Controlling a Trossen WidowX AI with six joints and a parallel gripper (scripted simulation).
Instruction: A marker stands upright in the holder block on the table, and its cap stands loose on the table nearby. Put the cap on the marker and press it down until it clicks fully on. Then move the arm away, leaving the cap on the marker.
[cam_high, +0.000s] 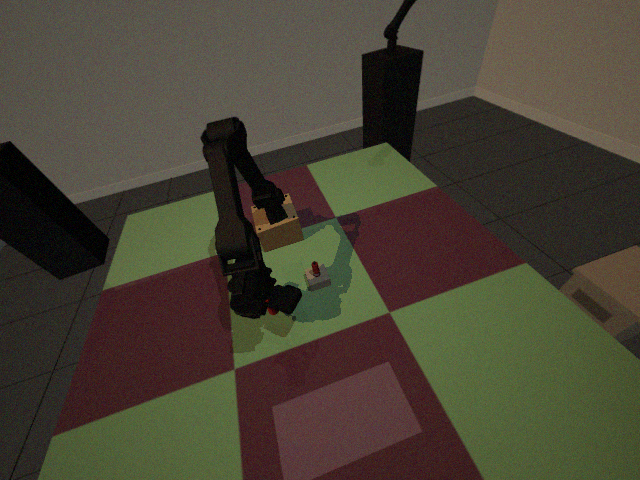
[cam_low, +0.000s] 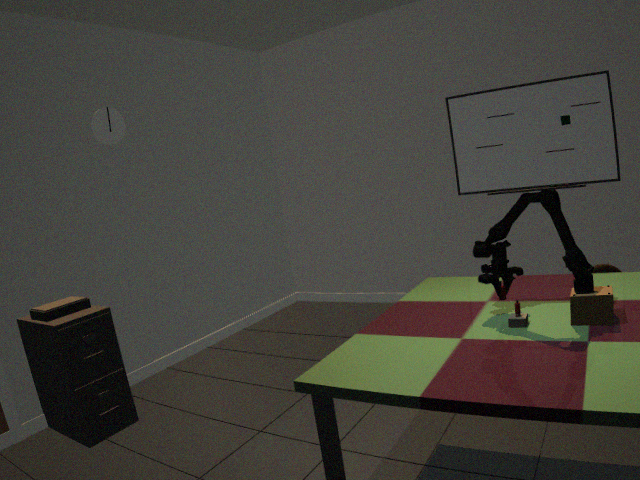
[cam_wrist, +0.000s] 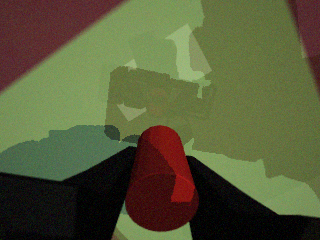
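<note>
Right now my gripper tip is 7 cm past the holder block, 15 cm to the right of it and 5 cm above it. Also, from my gripper tip: red cap 1 cm above.
</note>
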